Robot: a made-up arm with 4 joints.
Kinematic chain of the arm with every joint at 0, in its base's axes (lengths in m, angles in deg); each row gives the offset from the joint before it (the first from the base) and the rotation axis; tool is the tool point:
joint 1: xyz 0 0 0.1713 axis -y
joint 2: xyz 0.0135 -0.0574 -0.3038 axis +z
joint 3: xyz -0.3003 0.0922 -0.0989 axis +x
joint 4: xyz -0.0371 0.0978 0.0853 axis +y
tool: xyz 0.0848 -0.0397 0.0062
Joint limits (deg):
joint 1: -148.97..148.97
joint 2: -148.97..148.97
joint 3: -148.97..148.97
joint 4: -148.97..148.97
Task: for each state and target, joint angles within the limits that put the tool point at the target. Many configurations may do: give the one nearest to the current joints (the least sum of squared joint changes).
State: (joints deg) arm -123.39 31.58 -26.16 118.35
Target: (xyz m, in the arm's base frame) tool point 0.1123 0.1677 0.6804
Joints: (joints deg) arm -148.97 -10.20 -10.26 148.13
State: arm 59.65 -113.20 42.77 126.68
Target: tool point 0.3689 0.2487 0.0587
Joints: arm 47.90 -96.44 65.09 83.07
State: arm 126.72 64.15 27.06 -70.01
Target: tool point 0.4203 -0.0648 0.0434
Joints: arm 128.63 30.43 -11.86 -79.33
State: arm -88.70 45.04 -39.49 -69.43
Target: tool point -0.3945 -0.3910 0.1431
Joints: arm -50.95 92.23 -45.01 -76.74
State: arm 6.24 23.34 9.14 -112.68
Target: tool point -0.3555 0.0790 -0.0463
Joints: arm -2.13 -0.90 6.62 -103.18
